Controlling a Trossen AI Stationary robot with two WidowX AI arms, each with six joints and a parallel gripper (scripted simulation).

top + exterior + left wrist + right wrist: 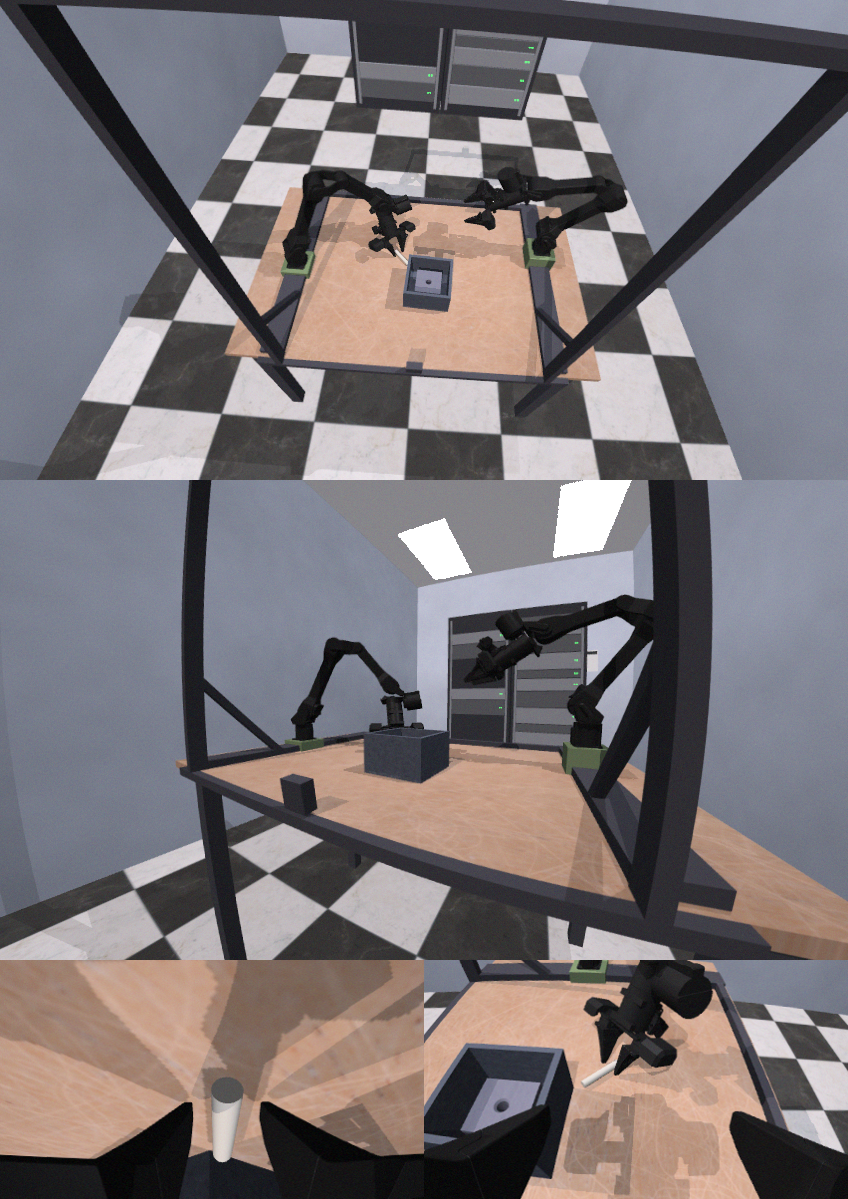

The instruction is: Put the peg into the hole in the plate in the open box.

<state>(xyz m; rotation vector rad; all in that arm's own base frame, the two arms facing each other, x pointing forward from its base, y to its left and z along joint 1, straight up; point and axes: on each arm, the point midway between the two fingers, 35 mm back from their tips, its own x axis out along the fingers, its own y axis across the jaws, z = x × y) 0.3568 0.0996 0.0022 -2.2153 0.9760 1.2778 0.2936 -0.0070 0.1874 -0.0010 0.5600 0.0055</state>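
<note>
Now: left hand 30 mm past the white peg, 20 mm to the left of it and 30 mm above it. Also, from my left hand: box (170 mm behind, 110 mm to the right, 10 mm below).
</note>
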